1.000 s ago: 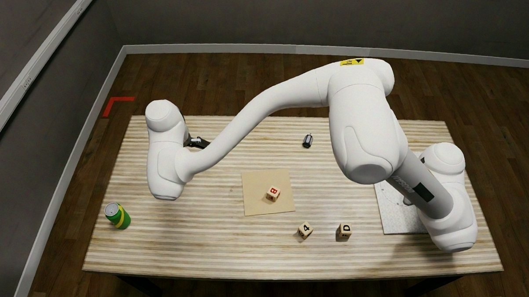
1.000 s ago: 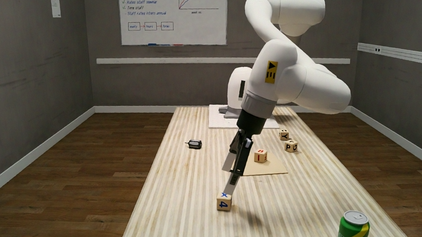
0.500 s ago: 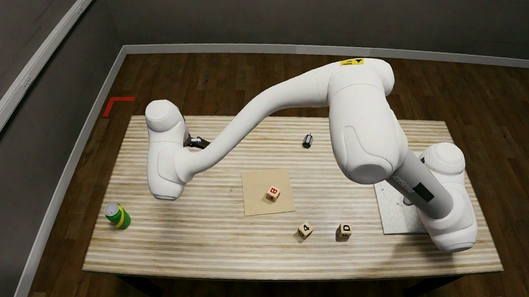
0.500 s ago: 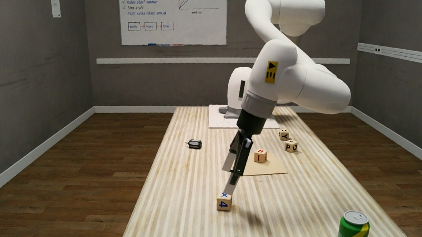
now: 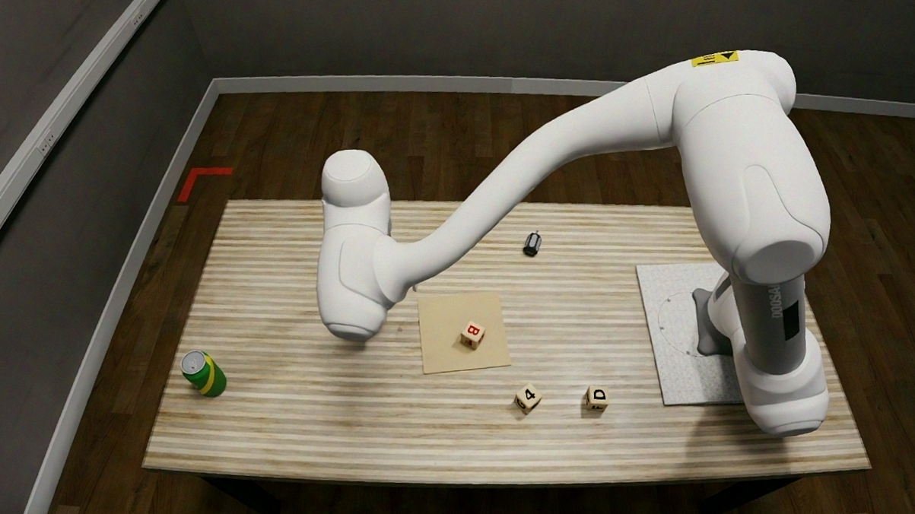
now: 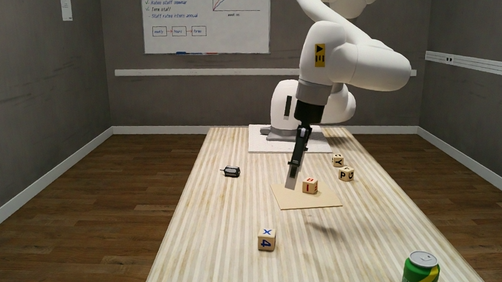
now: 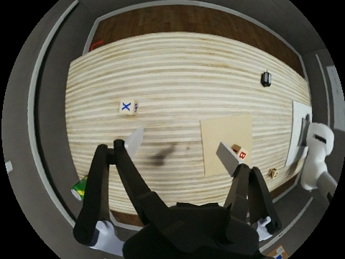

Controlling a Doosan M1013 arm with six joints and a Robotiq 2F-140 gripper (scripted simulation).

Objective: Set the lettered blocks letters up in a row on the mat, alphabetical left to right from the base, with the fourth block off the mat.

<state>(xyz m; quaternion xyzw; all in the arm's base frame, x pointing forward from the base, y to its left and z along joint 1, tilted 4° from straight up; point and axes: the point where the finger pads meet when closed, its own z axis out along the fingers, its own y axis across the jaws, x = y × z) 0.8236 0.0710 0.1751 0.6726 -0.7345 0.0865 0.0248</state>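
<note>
Now: the tan mat 180 mm behind my hand, 30 mm to the left of it and 140 mm below it. Also, from my hand: black object (330 mm behind, 260 mm to the right, 120 mm below).
</note>
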